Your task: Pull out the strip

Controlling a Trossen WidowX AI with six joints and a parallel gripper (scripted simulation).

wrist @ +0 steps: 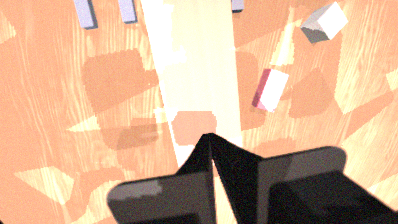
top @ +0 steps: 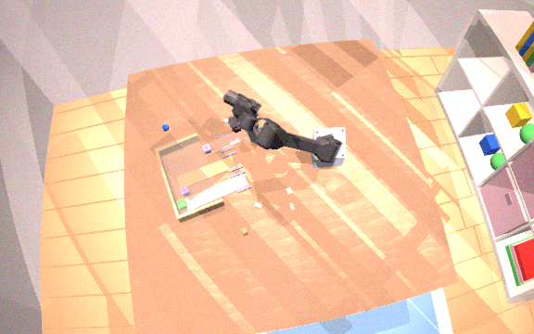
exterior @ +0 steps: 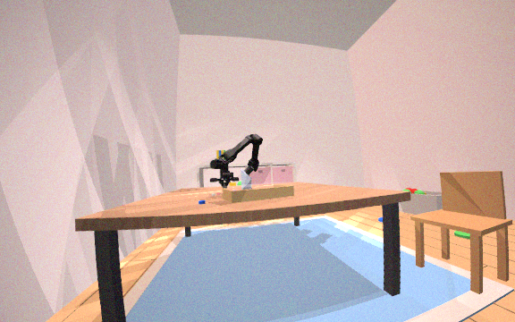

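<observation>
Now: the white strip 9 cm ahead of my gripper tip and 2 cm to the left of it. The rest, counted from my gripper tip: tan bit (11 cm ahead, 42 cm to the left); then blue disc (36 cm ahead, 11 cm to the right).
</observation>
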